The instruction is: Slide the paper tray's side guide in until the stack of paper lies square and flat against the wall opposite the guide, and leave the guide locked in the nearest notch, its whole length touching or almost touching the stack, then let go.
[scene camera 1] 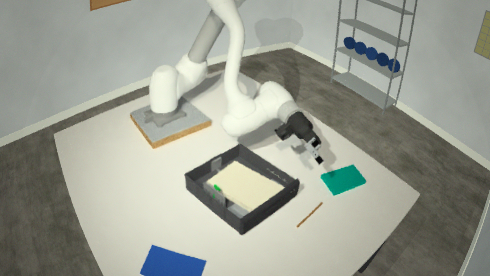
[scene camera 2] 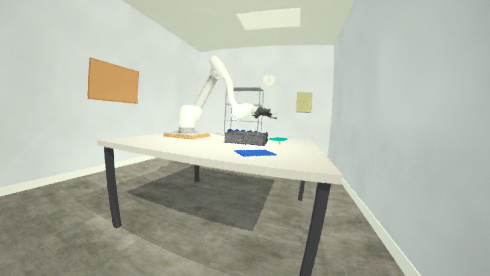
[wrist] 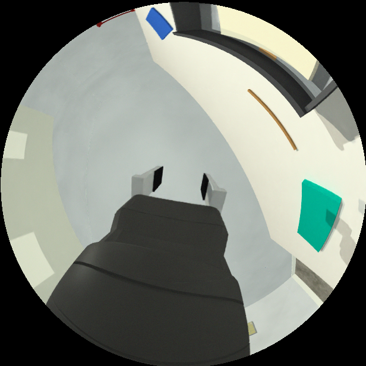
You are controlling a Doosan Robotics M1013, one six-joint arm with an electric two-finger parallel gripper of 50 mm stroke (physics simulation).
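Where they show: gripper, fingertip midpoint: [scene camera 1: 319, 160] [scene camera 2: 276, 116]; arm's base at its link origin: [scene camera 1: 164, 114] [scene camera 2: 186, 132].
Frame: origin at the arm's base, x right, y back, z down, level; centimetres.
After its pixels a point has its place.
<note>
The dark paper tray [scene camera 1: 270, 209] {x 5.0, y -80.5, z -0.7 cm} [scene camera 2: 246, 138] {x 19.4, y -66.0, z -1.0 cm} [wrist: 240, 52] stands on the table. The cream paper stack [scene camera 1: 247, 185] {x 2.0, y -65.0, z -0.4 cm} [wrist: 270, 27] lies inside; in scene view 1 a dark gap shows between it and the back-right wall. The side guide [scene camera 1: 219, 196] {x 15.8, y -64.5, z -2.6 cm}, grey with a green tab, stands upright at the stack's front-left edge; whether it touches the stack along its length, and whether it is locked, I cannot tell. My gripper [scene camera 1: 316, 152] {x -9.8, y -87.0, z -20.7 cm} [scene camera 2: 274, 116] {x -9.8, y -87.0, z -20.7 cm} [wrist: 181, 177] is open and empty, raised above the table to the right of the tray, away from the guide.
A teal block [scene camera 1: 343, 179] {x -33.9, y -90.0, z 2.3 cm} [scene camera 2: 278, 139] {x -25.0, y -90.0, z 2.3 cm} [wrist: 319, 215] lies right of the tray. A thin brown stick [scene camera 1: 310, 214] {x -7.5, y -91.5, z 3.5 cm} [wrist: 273, 118] lies between them, nearer the front. A blue flat piece [scene camera 1: 173, 261] {x 47.7, y -76.1, z 3.2 cm} [scene camera 2: 255, 153] {x 54.2, y -79.0, z 3.2 cm} [wrist: 159, 23] lies in front. An upright grey plate [scene camera 1: 216, 164] {x 3.2, y -47.8, z -0.3 cm} stands at the tray's back-left wall.
</note>
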